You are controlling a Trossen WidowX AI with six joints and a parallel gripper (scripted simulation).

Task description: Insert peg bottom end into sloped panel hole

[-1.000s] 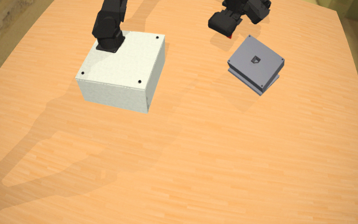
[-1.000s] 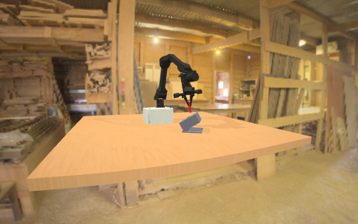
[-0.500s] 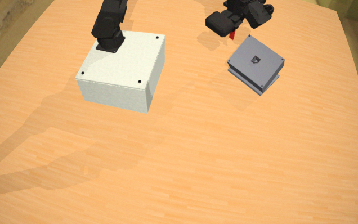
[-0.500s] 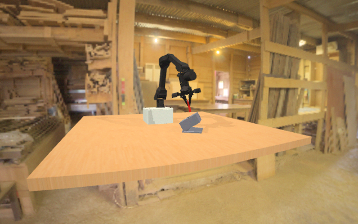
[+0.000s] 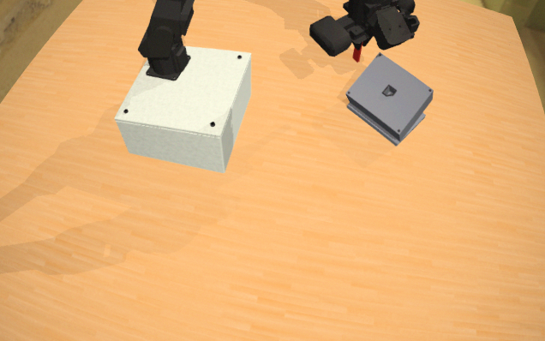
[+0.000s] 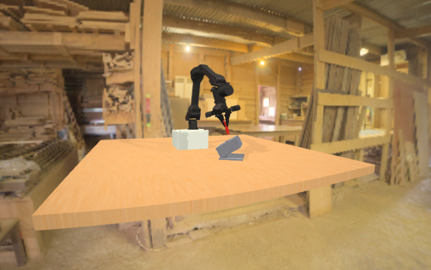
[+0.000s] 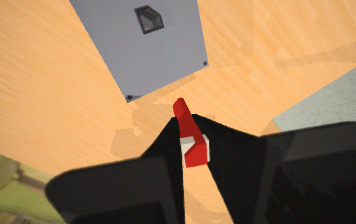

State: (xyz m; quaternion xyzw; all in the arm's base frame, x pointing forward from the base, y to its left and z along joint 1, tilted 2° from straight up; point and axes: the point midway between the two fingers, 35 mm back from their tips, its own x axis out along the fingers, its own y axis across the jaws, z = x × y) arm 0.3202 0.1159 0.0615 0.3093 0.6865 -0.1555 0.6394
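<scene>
My gripper tip is now 90 mm above the grey sloped panel, 80 mm short of it and 10 mm to the left of it. Round my gripper tip: red peg: 20 mm above; then grey foot plate: 150 mm below, 90 mm ahead.
</scene>
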